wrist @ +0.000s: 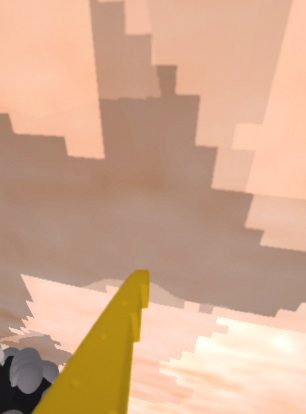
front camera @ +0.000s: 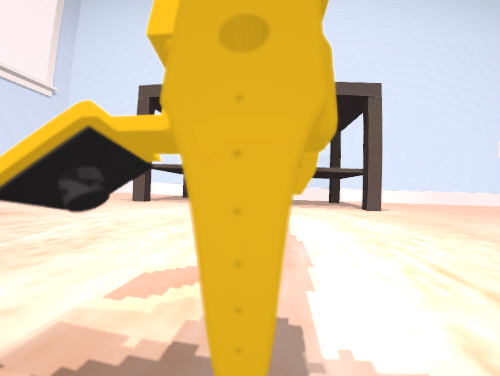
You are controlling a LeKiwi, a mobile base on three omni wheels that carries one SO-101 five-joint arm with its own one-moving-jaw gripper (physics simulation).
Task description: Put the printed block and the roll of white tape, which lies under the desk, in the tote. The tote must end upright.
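Frame: origin at the arm's base, x up, y ahead, z left, level; metres.
Seen in the pictures: hand, tool point: (wrist: 148,283).
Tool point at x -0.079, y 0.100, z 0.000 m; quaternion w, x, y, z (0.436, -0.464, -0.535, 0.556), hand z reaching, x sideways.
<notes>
A point is followed by its place in that frame.
My gripper (front camera: 239,326) (wrist: 143,281) fills the middle of the front view, its long yellow jaw pointing down at the wooden floor (front camera: 403,285) @[x -0.089, y 0.192, z -0.100 m] (wrist: 198,49) @[x -0.089, y 0.114, z 0.063 m]. In the wrist view only this one notched jaw shows, over bare floor and its own dark shadow, so the gripper is open with nothing between the jaws. The dark brown desk (front camera: 372,134) @[x 0.174, y 0.823, z -0.385 m] stands behind it by the blue wall. The printed block, the roll of white tape and the tote show in neither view; the jaw hides the floor straight ahead and much of the space under the desk.
The desk has a low shelf (front camera: 340,172) @[x 0.045, y 0.890, z -0.298 m] between its legs. A white window blind (front camera: 24,44) @[x 0.968, y 1.396, z 1.727 m] hangs at the upper left. A white skirting board (front camera: 444,197) @[x -0.040, y 1.557, z -1.280 m] runs along the wall.
</notes>
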